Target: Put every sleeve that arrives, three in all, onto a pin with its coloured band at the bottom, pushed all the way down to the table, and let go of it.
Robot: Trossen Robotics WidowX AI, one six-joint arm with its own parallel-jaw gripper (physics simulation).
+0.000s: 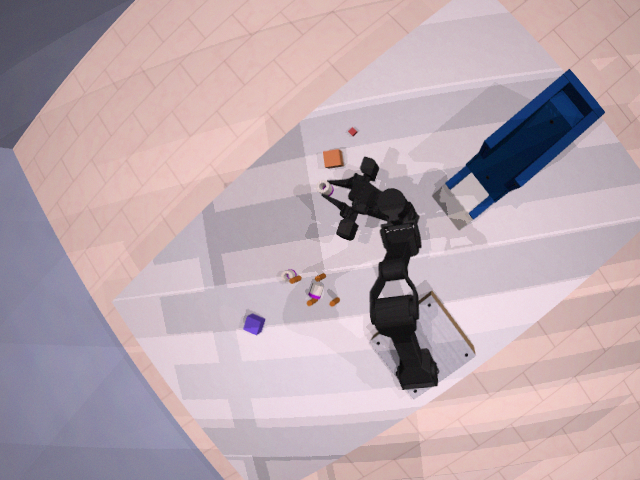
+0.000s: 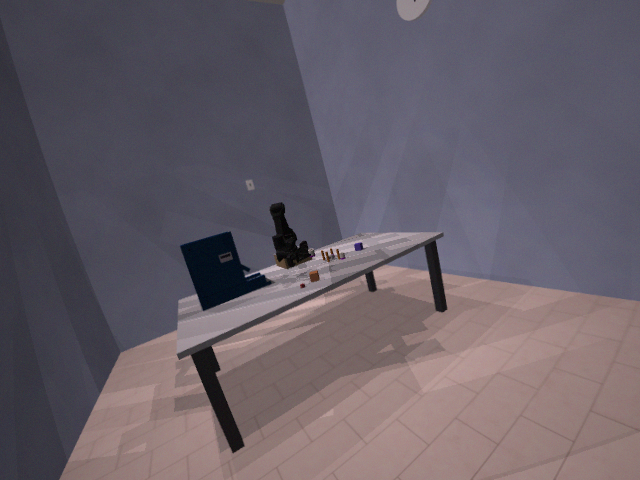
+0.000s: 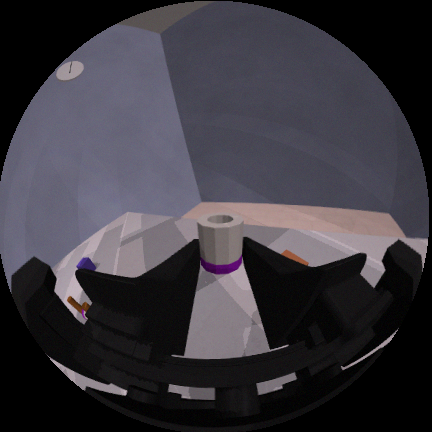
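Note:
My gripper [image 1: 325, 189] [image 3: 220, 243] is shut on a white sleeve [image 1: 323, 185] [image 3: 220, 239], held upright above the table with its purple band at the lower end. It is well away from the pins, near the orange block. Several orange pins [image 1: 334, 301] [image 2: 323, 255] [image 3: 76, 304] stand together on the table. A second white sleeve [image 1: 316, 289] lies on its side among the pins, its purple band towards one pin. A third sleeve [image 1: 284, 273] [image 2: 342, 255] is at the outer side of another pin; whether it is upright or tilted is unclear.
An orange block [image 1: 332, 158] [image 2: 314, 276] [image 3: 295, 258] and a small red cube [image 1: 352, 131] [image 2: 302, 285] are beyond the gripper. A purple cube [image 1: 253, 323] [image 2: 358, 246] [image 3: 86, 264] is past the pins. A tall blue chute [image 1: 568, 136] [image 2: 211, 273] with a pale end stands across the table.

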